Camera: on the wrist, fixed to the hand. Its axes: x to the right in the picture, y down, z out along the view.
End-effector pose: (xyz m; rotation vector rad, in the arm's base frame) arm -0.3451 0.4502 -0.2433 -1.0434 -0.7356 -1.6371
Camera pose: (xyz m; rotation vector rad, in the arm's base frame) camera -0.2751 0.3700 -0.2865 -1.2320 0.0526 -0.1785
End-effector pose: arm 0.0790 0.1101 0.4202 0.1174 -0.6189 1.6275
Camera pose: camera 0.0129 0.1277 0.3278 0.2226 0.8405 -2.8802
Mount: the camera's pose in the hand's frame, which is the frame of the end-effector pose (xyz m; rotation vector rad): -0.0123 0.0918 -0.0680 0.0362 -0.2113 1.5434
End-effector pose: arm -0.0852 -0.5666 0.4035 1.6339 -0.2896 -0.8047
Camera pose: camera -0.0281 -0.5291 0.4959 0.8911 -1.4631 0.2451
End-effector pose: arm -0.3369 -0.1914 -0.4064 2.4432 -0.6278 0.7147
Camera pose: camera -0.4210 -0.2180 -0.3328 -1.5623 2.4910 -0.8724
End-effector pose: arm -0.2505 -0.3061 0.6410 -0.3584 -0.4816 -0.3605
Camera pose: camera -0.1967 -0.2507 0.5559 -0.6299 -0.2993 1.1893
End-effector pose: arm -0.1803 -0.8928 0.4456 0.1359 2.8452 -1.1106
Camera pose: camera -0.1608 -0.7800 0.4352 1.6540 1.5923 -0.6370
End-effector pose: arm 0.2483 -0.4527 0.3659 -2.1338 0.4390 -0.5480
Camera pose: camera 0.1917 -0.5435 0.3239 -1.2149 1.6419 0.5424
